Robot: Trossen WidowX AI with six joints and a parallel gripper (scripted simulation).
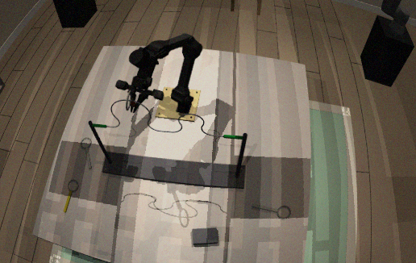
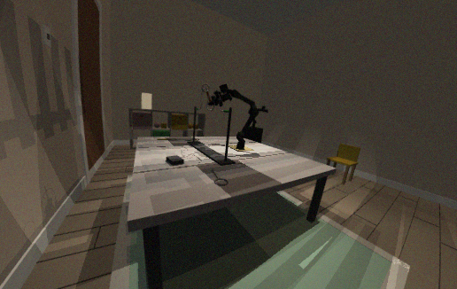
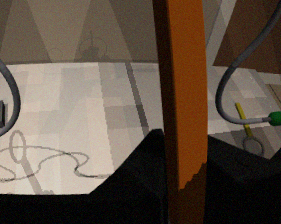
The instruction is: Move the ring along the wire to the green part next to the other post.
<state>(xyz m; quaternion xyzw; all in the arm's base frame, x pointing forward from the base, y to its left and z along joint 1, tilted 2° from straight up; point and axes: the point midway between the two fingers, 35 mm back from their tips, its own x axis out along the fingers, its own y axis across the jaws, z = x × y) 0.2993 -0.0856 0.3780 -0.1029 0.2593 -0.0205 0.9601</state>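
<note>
My gripper tip is now 9 cm below the orange-handled ring, 2 cm to the right of it and 1 cm short of it. Round my gripper tip: yellow-handled ring 37 cm below, 35 cm to the right, 28 cm ahead; dark block 36 cm below, 33 cm to the left, 30 cm ahead.
</note>
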